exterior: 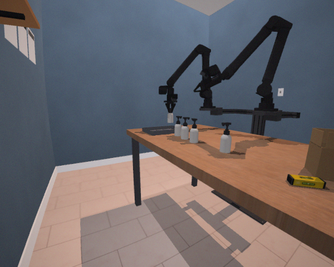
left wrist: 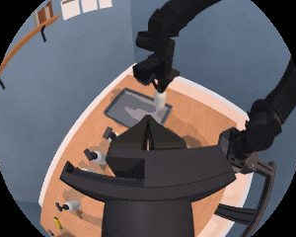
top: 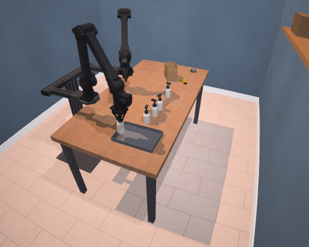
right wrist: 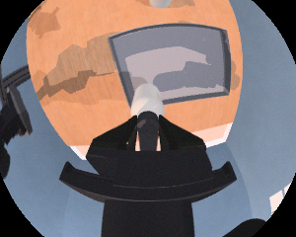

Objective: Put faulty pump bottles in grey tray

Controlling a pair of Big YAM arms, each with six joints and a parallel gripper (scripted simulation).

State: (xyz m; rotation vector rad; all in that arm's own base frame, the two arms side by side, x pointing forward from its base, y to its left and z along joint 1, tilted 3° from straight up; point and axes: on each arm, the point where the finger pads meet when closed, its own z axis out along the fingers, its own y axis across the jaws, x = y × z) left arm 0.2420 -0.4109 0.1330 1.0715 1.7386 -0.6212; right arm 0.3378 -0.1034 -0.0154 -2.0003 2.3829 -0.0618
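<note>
Now: the grey tray 15 cm below my right hand, 9 cm ahead of it and 5 cm to the left of it. Also, from my right hand: dark object (129 cm to the left, 14 cm below, 14 cm ahead); then yellow spirit level (99 cm to the left, 15 cm below, 13 cm ahead).
</note>
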